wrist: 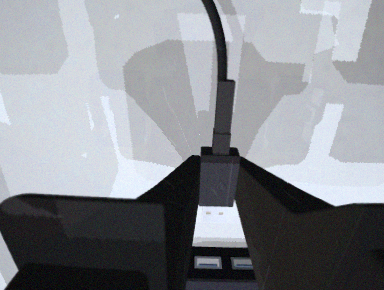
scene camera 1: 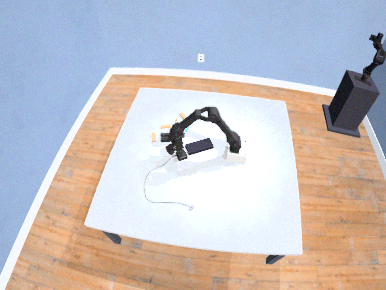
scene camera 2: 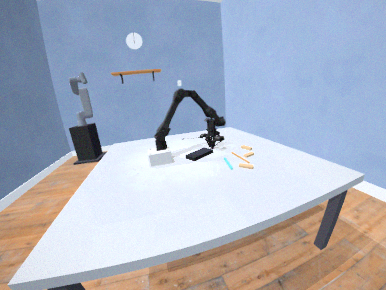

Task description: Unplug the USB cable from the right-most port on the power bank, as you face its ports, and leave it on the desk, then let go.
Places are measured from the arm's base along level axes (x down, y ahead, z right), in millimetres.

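Pixels of known places: gripper, fingertip midpoint: (wrist: 215, 164) (scene camera 2: 211, 148); arm's base at its link origin: (scene camera 1: 234, 149) (scene camera 2: 161, 148).
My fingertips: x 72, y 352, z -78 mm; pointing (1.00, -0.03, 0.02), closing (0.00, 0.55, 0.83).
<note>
Ahead of a thing's pixels: the offset from my fingertips to its top centre. Level surfaces: height alone.
My gripper (scene camera 1: 177, 154) (scene camera 2: 212, 146) (wrist: 215, 164) is shut on the dark USB plug {dx -15, dy +7, dz -4 mm} (wrist: 219, 181), with a finger on each side of it. The plug's pale metal end points toward the power bank {dx -22, dy -113, dz +98 mm} (scene camera 1: 199, 146) (scene camera 2: 199, 154) (wrist: 220, 284). In the wrist view the plug is apart from the bank's port face, where two ports show with no plug in them; the fingers hide the rest of that face. The black cable (scene camera 1: 145, 185) (wrist: 218, 40) runs from the plug and curves over the desk to its other end.
The white desk {dx +0 mm} (scene camera 1: 250, 210) (scene camera 2: 210, 200) carries several small wooden blocks {dx -16, dy +222, dz +106 mm} (scene camera 1: 154, 137) {dx -15, dy +74, dz +361 mm} (scene camera 2: 246, 166), an orange stick {dx -8, dy +105, dz +232 mm} (scene camera 2: 240, 157) and a cyan stick {dx -10, dy +4, dz +287 mm} (scene camera 2: 228, 163) near the gripper. The arm's white base (scene camera 1: 236, 154) (scene camera 2: 160, 157) stands at the bank's other end.
</note>
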